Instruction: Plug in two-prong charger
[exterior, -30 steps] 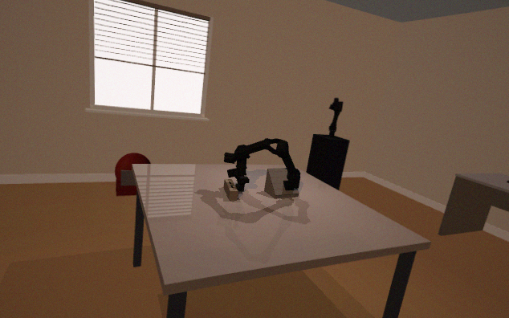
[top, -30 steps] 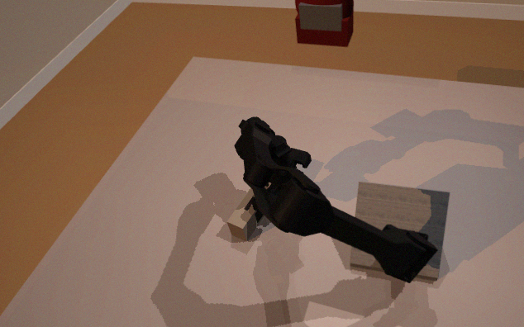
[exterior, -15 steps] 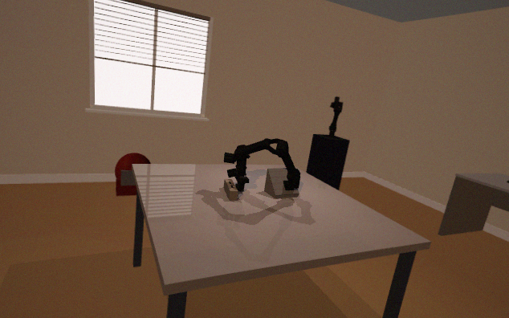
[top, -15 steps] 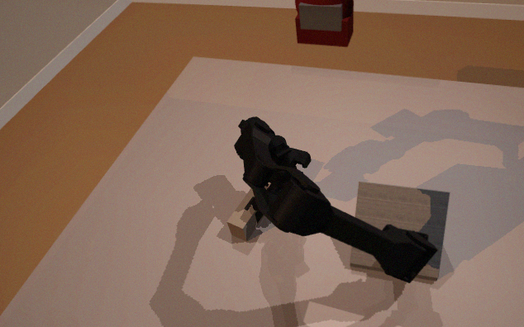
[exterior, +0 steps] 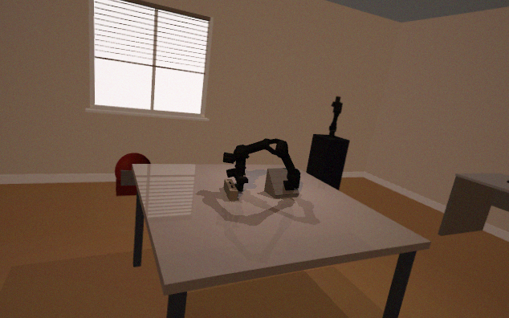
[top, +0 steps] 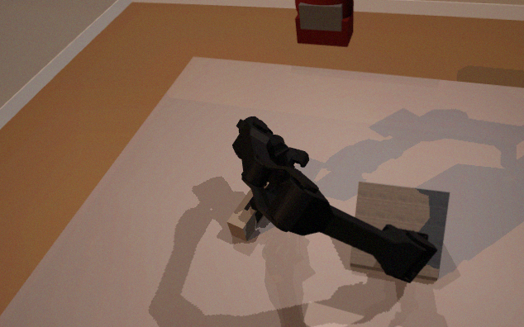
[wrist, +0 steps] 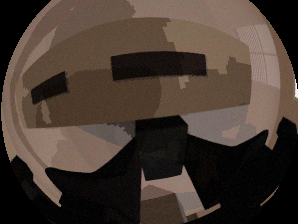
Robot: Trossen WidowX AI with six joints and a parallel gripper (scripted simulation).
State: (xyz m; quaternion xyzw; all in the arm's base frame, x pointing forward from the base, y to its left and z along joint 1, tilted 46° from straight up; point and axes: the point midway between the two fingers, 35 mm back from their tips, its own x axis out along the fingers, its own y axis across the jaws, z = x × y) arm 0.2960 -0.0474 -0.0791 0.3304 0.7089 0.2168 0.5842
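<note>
Right now the black two-prong charger is 2 cm ahead of my gripper tip and 1 cm above it.
</note>
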